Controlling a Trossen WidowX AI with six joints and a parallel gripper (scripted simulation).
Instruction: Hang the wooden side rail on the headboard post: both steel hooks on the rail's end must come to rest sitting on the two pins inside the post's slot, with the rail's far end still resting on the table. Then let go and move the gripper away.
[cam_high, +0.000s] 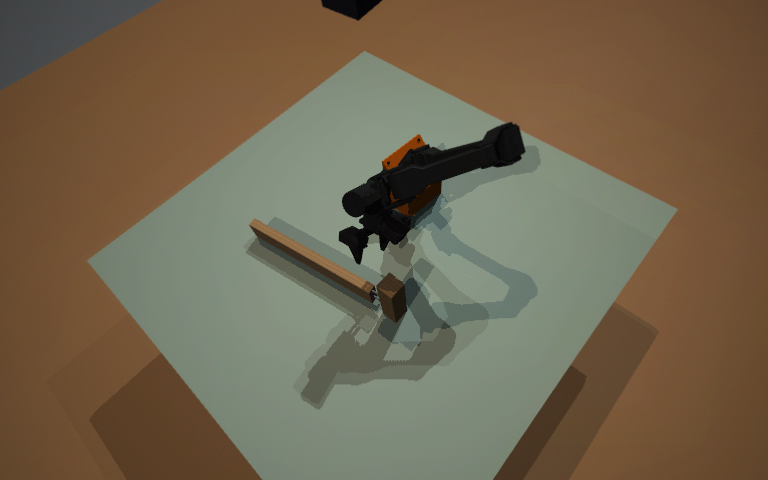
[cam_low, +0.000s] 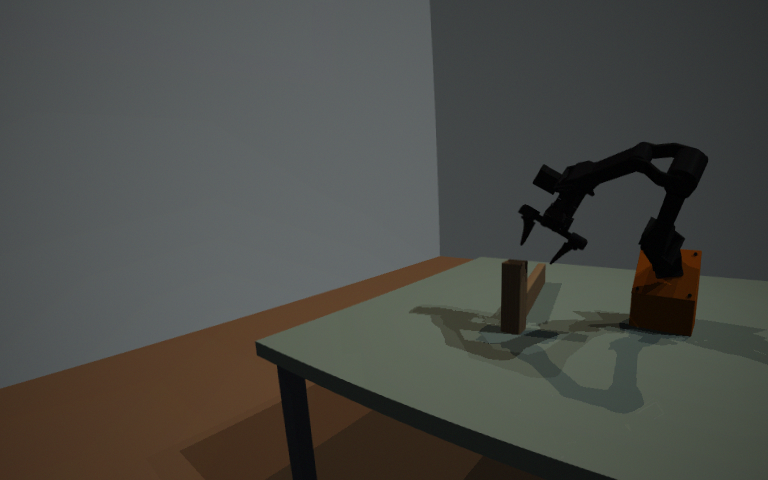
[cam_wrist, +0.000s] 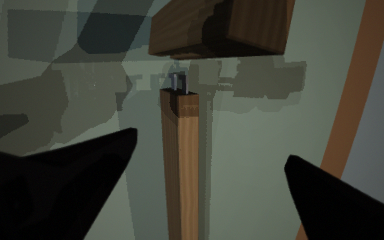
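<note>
My gripper tip is now 10 cm above the headboard post, 8 cm to the right of it and 3 cm short of it.
</note>
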